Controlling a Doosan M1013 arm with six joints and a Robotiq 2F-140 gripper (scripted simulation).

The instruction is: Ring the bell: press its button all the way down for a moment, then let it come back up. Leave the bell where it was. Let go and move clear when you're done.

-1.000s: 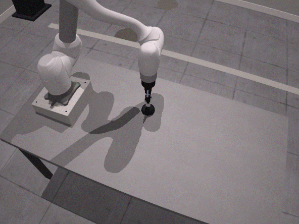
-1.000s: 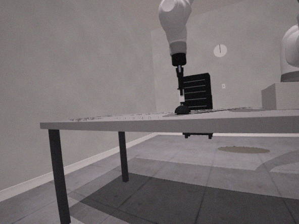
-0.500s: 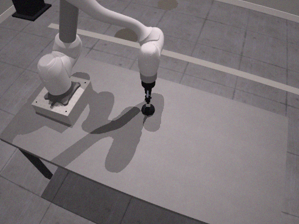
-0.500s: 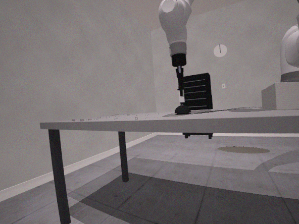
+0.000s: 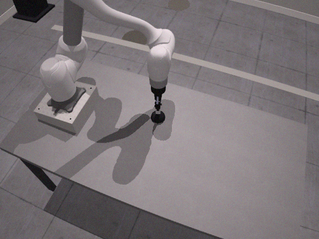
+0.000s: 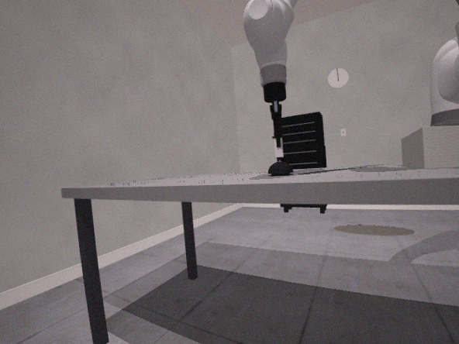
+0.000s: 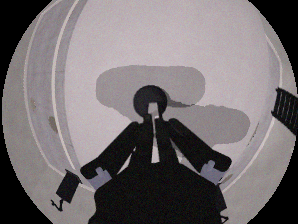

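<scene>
Now: the black dome bell 6 cm below my hand and 1 cm to the left of it.
</scene>
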